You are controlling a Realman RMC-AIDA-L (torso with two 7-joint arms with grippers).
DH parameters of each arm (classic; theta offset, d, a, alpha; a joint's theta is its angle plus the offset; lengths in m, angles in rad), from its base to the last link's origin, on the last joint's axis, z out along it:
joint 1: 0 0.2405 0 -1.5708
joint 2: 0 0 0 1.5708
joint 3: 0 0.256 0 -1.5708
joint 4: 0 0 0 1.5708
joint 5: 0 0.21 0 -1.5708
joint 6: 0 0 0 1.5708
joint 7: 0 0.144 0 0
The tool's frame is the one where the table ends.
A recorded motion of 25 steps. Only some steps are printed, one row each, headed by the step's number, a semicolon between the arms.
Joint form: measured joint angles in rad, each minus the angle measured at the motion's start. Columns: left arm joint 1, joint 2, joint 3, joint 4, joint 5, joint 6, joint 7; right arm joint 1, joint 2, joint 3, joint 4, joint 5, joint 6, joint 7.
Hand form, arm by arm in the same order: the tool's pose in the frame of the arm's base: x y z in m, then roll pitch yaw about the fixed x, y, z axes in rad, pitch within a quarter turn. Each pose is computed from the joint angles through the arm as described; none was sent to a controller.
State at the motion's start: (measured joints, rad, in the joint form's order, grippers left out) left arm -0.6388 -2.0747 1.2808 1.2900 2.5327 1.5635 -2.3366; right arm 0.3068 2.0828 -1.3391 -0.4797 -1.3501 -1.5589 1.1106
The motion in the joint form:
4: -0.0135 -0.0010 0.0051 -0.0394 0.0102 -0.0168 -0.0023; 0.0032 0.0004 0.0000 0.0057 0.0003 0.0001 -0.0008
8: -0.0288 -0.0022 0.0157 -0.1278 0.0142 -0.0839 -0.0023; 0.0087 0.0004 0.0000 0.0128 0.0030 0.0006 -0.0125
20: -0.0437 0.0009 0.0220 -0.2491 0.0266 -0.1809 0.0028; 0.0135 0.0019 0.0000 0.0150 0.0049 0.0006 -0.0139
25: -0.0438 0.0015 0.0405 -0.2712 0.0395 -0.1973 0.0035; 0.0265 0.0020 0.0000 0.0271 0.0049 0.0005 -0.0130
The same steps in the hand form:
4: -0.1811 0.3665 0.0021 -2.7796 0.2114 0.5843; 0.2596 0.2445 -0.0645 3.0828 0.7304 -0.4556
8: -0.1910 0.3714 -0.0097 -2.7727 0.2107 0.6135; 0.2591 0.2453 -0.0650 3.0900 0.7320 -0.4439
20: -0.2100 0.3771 -0.0219 -2.7455 0.2115 0.6596; 0.2576 0.2463 -0.0655 3.0891 0.7345 -0.4412
25: -0.2154 0.3760 -0.0258 -2.7370 0.2354 0.6629; 0.2560 0.2480 -0.0667 3.0799 0.7325 -0.4452

